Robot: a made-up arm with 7 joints.
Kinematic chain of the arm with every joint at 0, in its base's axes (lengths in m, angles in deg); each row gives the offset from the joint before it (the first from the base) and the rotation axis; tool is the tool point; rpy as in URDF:
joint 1: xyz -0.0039 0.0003 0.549 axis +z
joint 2: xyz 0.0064 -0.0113 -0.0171 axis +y
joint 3: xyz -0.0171 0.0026 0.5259 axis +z
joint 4: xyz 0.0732 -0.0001 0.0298 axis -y
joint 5: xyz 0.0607 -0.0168 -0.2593 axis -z
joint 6: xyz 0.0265 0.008 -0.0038 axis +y
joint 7: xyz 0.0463 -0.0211 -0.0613 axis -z
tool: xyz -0.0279 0.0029 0.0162 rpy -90 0 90
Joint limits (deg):
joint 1: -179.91..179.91
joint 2: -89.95..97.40
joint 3: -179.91..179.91
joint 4: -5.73..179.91
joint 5: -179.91..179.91
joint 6: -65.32..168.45
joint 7: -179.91..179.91
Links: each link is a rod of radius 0.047 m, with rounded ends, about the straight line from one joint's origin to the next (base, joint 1, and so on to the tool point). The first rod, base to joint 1, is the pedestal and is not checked.
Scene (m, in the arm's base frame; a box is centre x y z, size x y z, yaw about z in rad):
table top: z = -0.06
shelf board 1: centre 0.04 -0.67 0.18 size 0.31 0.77 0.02 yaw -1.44
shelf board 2: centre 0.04 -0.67 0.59 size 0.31 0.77 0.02 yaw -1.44
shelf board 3: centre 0.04 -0.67 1 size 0.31 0.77 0.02 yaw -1.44
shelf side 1: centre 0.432 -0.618 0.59 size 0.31 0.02 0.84 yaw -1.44
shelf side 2: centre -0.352 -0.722 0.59 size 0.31 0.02 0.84 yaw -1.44
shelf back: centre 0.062 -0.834 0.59 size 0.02 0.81 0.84 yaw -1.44
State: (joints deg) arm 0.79 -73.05 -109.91 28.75 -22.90 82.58 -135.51
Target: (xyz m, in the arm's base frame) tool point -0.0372 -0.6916 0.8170
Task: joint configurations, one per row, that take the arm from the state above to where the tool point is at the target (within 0.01 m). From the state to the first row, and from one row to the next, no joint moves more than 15 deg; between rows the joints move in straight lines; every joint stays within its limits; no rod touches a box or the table.
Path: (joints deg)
1: 10.34 -64.49 -101.88 35.66 -14.80 70.41 -150.31
2: 19.88 -55.92 -93.85 42.56 -6.70 58.25 -165.11
3: 29.43 -47.36 -85.82 49.47 1.40 46.08 -179.91
4: 36.06 -49.79 -88.60 61.38 -8.51 52.23 -166.34
5: 42.69 -52.22 -91.38 73.30 -18.42 58.37 -152.77
6: 49.32 -54.65 -94.16 85.22 -28.34 64.51 -139.20

